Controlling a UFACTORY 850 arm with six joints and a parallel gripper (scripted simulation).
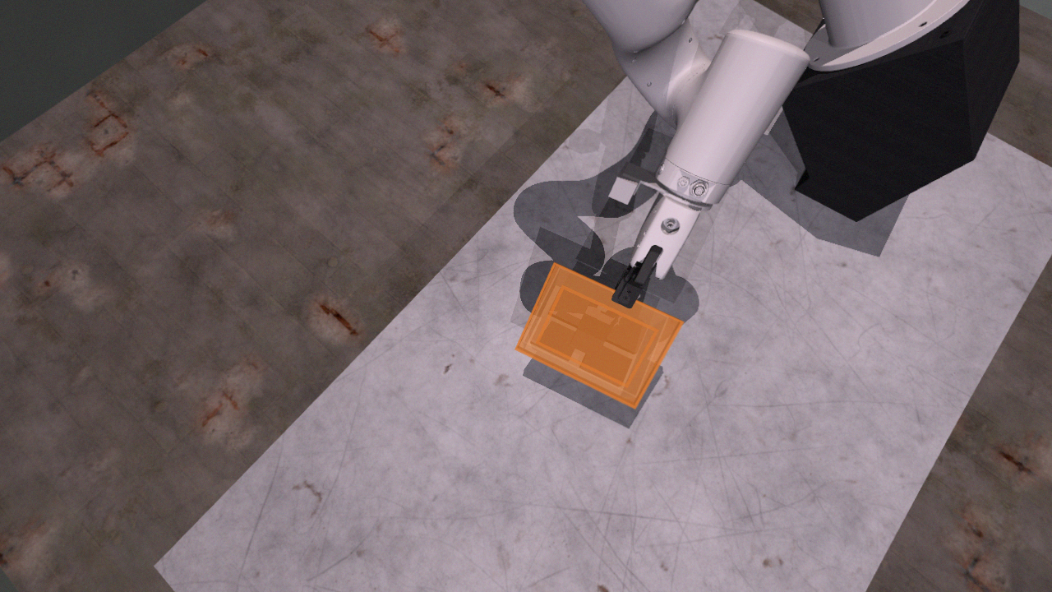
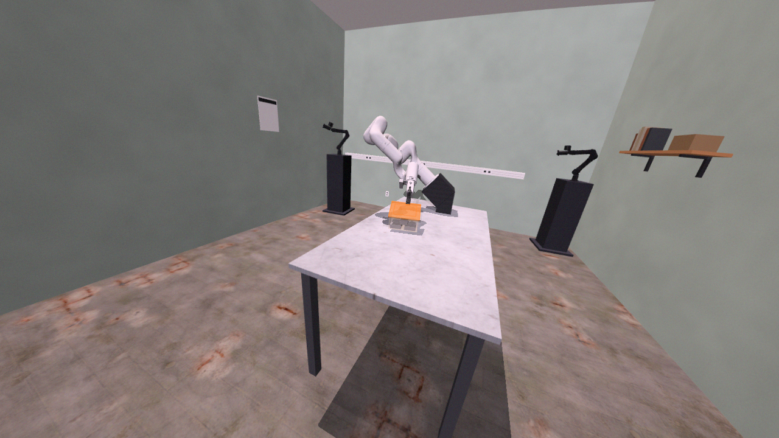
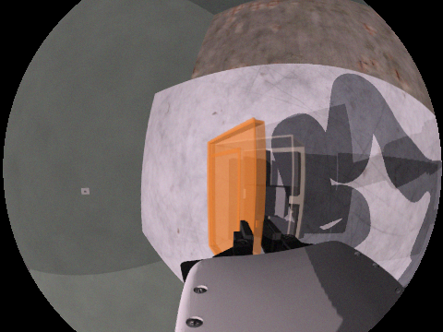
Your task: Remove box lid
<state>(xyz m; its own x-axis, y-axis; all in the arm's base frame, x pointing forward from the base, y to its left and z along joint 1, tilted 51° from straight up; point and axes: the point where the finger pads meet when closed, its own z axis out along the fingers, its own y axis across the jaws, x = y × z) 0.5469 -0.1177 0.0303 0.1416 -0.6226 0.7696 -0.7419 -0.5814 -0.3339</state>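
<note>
My gripper is now 8 cm short of the orange lid and 4 cm above it. Round my hand: box (6 cm ahead, 12 cm below).
</note>
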